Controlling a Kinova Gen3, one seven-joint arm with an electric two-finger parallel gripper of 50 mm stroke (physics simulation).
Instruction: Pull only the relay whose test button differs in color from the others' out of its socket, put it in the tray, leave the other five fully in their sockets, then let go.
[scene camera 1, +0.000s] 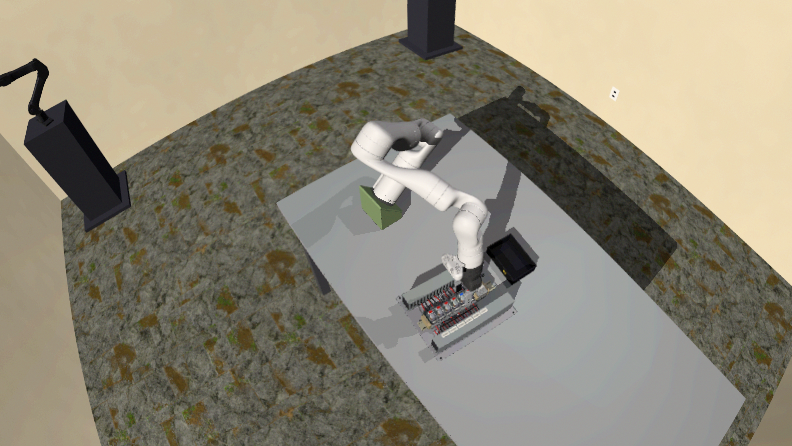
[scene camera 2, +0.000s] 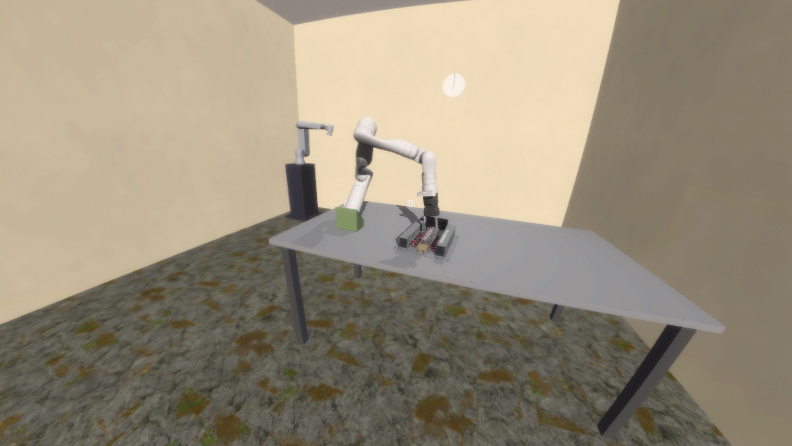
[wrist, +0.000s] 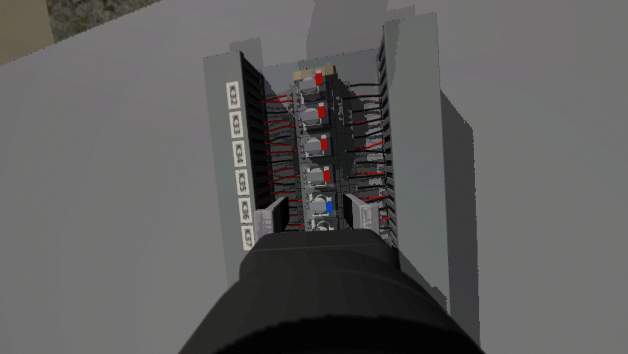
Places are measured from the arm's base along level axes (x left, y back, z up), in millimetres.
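Pixels of known places: gripper, fingertip midpoint: (scene camera 1: 463, 296) (scene camera 2: 431, 228) (wrist: 316, 207); arm's base, link origin: (scene camera 1: 382, 198) (scene camera 2: 350, 214).
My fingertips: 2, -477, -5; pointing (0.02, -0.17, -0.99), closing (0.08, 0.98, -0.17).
Note:
Ahead of a thing's pixels: the offset from my fingertips to its top centre, as dx, dy, dz. Level surfaces: height alone.
The relay with the blue test button @(+2, +4, -4) (wrist: 320, 205) (scene camera 1: 461, 295) stands in the row, level with label K36 in the wrist view. Relays with red buttons @(-57, +6, -4) (wrist: 315, 146) stand in their sockets beyond it. The end relay @(+31, +2, -4) (wrist: 322, 226) is mostly hidden by the gripper body and its button does not show. My gripper (wrist: 316, 207) (scene camera 2: 430, 224) is open and empty, pointing down, with one finger on each side of the row near the blue-button relay. Fingertip height beside it is hard to tell. The black tray @(+256, +33, -38) (scene camera 1: 523, 272) (scene camera 2: 442, 222) stands close beyond the row's gripper end.
Grey wire ducts @(-13, -86, -10) (wrist: 225, 165) @(-5, +94, -10) (wrist: 417, 150) run along both sides of the relay row, with red and black wires between. The labelled duct carries tags K32 to K37. The arm's green base block (scene camera 1: 380, 210) (scene camera 2: 348, 218) stands on the grey table @(dz -73) (scene camera 1: 598, 332) (scene camera 2: 526, 265).

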